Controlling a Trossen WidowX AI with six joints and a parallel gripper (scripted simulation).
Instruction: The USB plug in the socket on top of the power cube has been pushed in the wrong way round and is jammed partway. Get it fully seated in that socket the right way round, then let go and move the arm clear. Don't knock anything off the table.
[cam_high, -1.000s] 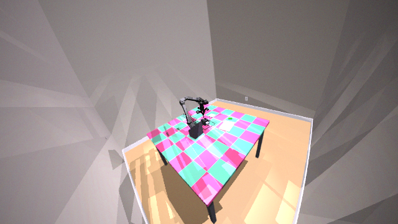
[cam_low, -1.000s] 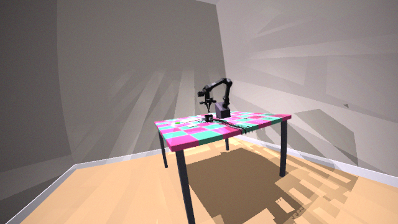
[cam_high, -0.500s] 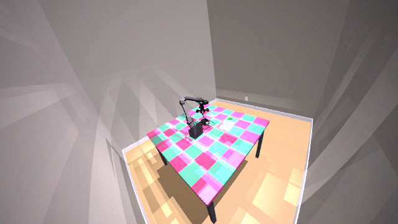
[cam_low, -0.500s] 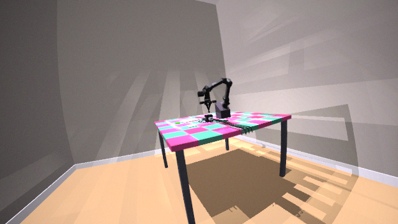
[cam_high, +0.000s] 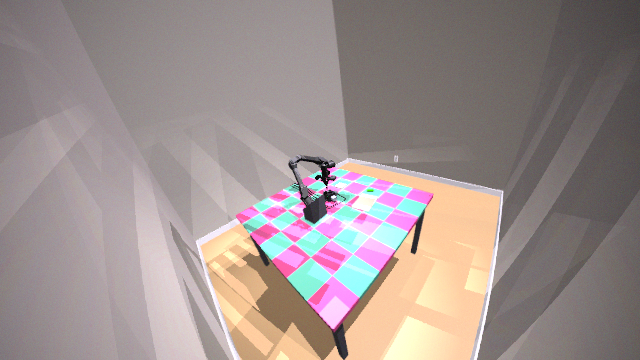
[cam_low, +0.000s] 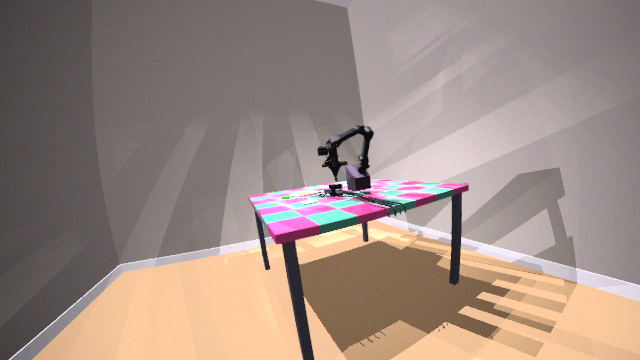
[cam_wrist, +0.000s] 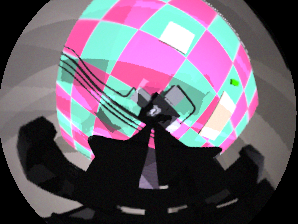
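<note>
Now: the USB plug 20 mm below my gripper tip. Also, from my gripper tip: pale flat sheet: 160 mm ahead, 310 mm to the right, 130 mm below; then green object: 340 mm ahead, 230 mm to the right, 130 mm below.
</note>
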